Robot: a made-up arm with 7 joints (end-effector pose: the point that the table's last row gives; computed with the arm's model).
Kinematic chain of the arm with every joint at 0, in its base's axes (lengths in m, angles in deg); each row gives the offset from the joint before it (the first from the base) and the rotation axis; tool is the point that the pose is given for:
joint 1: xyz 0 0 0.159 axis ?
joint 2: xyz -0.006 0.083 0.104 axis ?
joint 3: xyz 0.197 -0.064 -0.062 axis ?
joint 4: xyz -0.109 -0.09 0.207 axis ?
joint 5: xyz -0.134 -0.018 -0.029 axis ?
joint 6: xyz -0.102 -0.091 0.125 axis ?
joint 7: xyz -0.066 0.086 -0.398 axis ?
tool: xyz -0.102 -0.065 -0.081
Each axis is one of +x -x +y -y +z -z.
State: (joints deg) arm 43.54 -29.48 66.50 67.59 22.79 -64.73 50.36
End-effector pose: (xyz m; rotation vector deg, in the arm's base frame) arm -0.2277 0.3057 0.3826 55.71 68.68 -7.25
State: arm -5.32 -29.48 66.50 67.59 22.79 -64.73 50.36
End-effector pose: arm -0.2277 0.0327 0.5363 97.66 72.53 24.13
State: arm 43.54 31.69 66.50 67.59 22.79 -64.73 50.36
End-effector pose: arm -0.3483 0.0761 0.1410 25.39 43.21 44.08
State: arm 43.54 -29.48 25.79 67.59 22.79 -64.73 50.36
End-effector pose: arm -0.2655 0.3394 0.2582 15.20 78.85 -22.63
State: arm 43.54 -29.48 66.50 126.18 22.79 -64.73 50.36
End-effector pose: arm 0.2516 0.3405 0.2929 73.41 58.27 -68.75
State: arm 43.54 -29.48 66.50 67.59 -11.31 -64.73 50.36
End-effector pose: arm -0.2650 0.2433 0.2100 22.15 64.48 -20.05
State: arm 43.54 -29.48 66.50 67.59 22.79 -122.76 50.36
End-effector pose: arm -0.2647 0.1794 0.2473 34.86 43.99 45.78
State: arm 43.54 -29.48 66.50 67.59 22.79 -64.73 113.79
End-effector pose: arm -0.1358 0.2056 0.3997 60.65 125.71 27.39
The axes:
joint 1: -x
joint 2: -y
joint 3: +x
joint 4: -z
joint 5: +y
joint 6: -z
joint 7: +y

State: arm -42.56 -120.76 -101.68 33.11 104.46 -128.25 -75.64
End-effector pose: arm 0.0196 -0.0873 0.8172 51.77 102.76 11.15
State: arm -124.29 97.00 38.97 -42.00 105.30 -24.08 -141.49
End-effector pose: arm 0.0887 0.3014 -0.2118 -65.37 137.04 73.80
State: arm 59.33 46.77 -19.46 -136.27 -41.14 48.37 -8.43
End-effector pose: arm 0.2290 -0.0746 0.3205 -44.59 18.51 92.72
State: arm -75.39 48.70 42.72 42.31 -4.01 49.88 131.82
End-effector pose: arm -0.0792 0.0108 0.1865 -121.64 -51.98 -93.59
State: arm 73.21 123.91 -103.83 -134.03 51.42 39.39 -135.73
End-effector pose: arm -0.4188 0.3853 0.1565 134.45 3.61 -100.15
